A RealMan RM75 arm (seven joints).
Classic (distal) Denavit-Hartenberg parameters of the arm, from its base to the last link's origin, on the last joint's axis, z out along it. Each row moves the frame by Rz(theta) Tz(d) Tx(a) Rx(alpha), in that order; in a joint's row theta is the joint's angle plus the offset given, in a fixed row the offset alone. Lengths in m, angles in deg.
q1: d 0.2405  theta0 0  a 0  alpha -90
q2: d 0  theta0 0  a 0  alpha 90
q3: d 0.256  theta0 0  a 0  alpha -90
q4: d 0  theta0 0  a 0  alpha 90
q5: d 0.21  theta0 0  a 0  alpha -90
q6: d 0  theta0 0  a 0  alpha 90
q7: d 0.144  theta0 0  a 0  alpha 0
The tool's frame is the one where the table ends.
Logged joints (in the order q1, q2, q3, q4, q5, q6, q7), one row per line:
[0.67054, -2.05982, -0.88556, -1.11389, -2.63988, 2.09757, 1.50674]
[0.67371, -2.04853, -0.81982, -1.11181, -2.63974, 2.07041, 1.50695]
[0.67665, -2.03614, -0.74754, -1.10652, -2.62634, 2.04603, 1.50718]
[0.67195, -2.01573, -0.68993, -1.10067, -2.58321, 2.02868, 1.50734]
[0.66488, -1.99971, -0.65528, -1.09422, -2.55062, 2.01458, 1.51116]
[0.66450, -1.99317, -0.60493, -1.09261, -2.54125, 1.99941, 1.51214]
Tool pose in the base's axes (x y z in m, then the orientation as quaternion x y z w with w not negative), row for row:
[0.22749, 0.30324, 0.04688, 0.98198, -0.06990, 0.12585, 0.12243]
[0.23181, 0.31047, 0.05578, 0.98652, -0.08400, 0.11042, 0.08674]
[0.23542, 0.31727, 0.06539, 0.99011, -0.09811, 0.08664, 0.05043]
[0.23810, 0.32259, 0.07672, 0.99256, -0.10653, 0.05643, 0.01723]
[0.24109, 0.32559, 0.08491, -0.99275, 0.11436, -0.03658, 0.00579]
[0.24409, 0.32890, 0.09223, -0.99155, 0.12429, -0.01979, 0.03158]
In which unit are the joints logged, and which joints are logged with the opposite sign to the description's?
The joints are logged in radians. Opposite sign: q2, q6.
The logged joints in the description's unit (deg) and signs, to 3 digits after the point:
[38.419, 118.019, -50.739, -63.821, -151.254, -120.182, 86.330]
[38.601, 117.372, -46.972, -63.702, -151.246, -118.626, 86.342]
[38.769, 116.662, -42.831, -63.399, -150.478, -117.229, 86.355]
[38.500, 115.493, -39.530, -63.064, -148.007, -116.235, 86.364]
[38.095, 114.575, -37.545, -62.694, -146.140, -115.427, 86.583]
[38.073, 114.200, -34.660, -62.602, -145.603, -114.558, 86.639]

